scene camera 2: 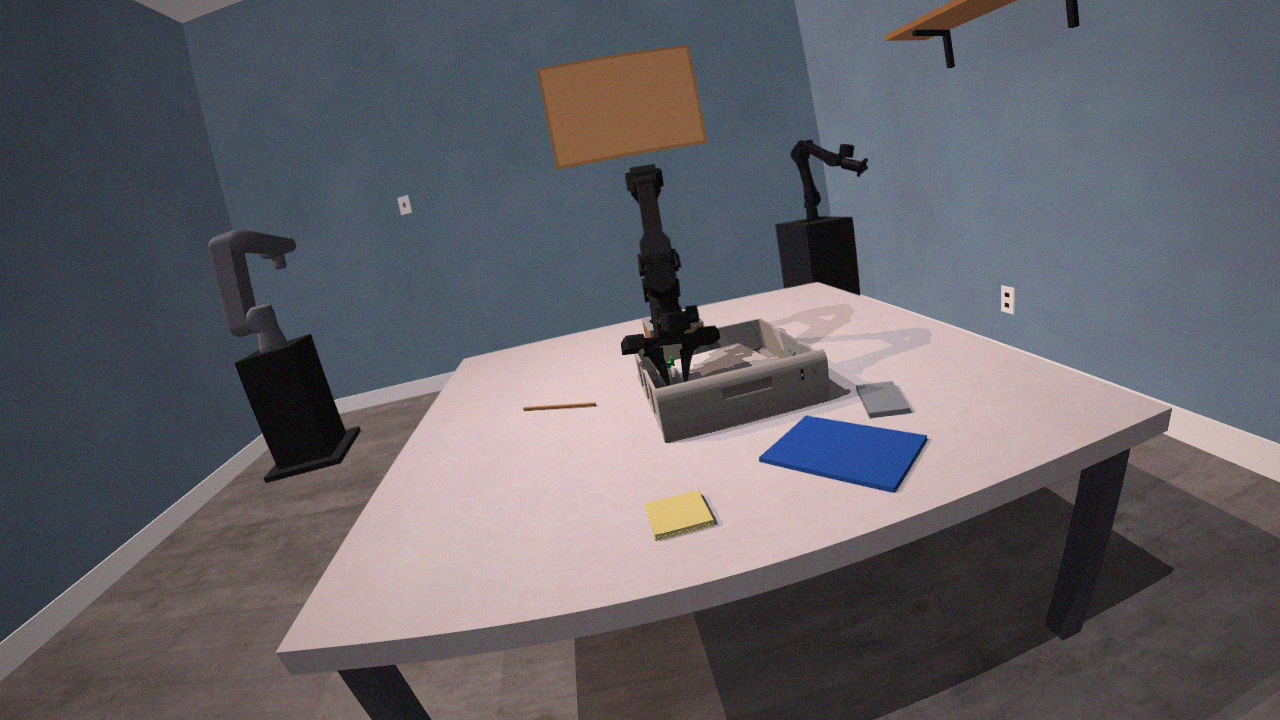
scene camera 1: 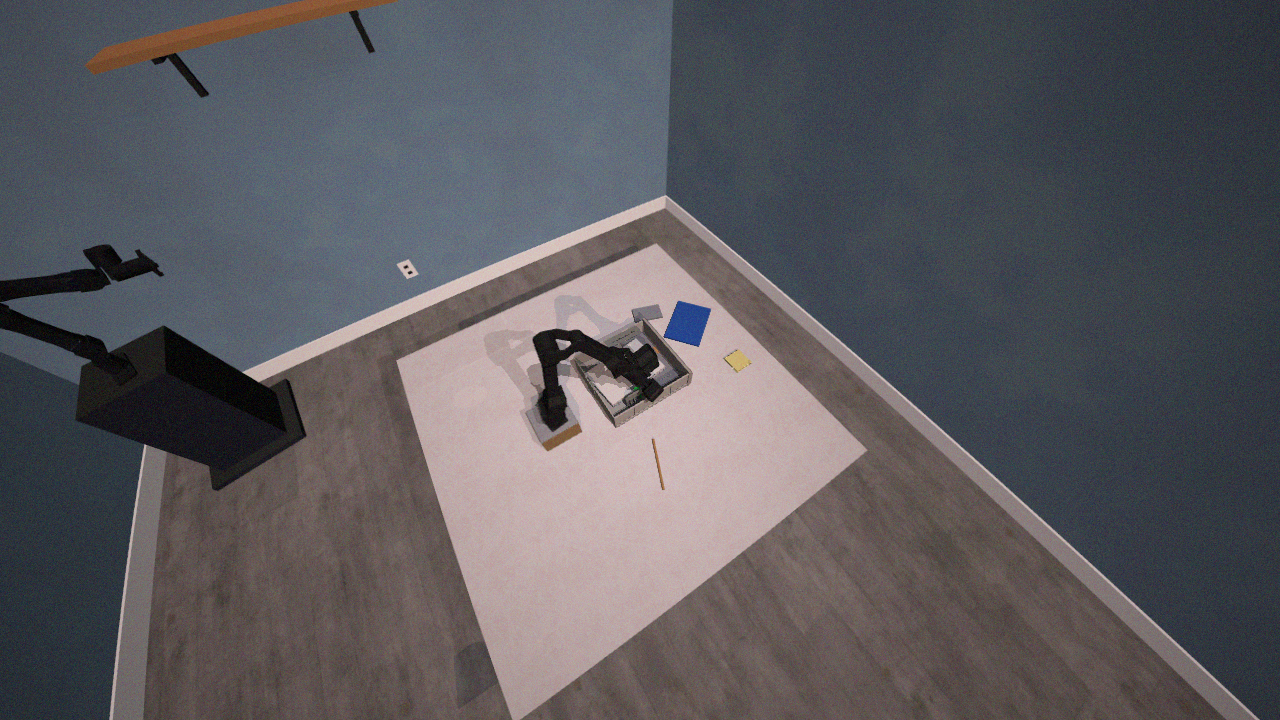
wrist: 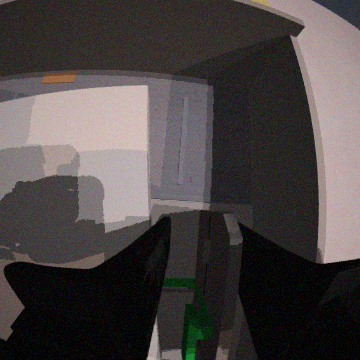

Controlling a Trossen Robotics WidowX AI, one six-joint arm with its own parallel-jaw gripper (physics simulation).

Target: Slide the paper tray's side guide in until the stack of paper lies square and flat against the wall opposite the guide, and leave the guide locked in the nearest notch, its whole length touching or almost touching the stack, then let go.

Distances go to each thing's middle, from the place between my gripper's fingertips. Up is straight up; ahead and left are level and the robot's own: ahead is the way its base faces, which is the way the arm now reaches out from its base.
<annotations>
Now: hand 50 mm past the side guide [wrist: 208, 320] and 10 mm to the right of it. The rest, counted from my hand: blue book [scene camera 2: 878, 458]: 340 mm ahead, 140 mm to the left, 40 mm below; white paper stack [scene camera 2: 736, 356]: 120 mm to the left, 30 mm behind, 10 mm below; small grey block [scene camera 2: 882, 399]: 290 mm to the left, 240 mm ahead, 40 mm below.
</annotations>
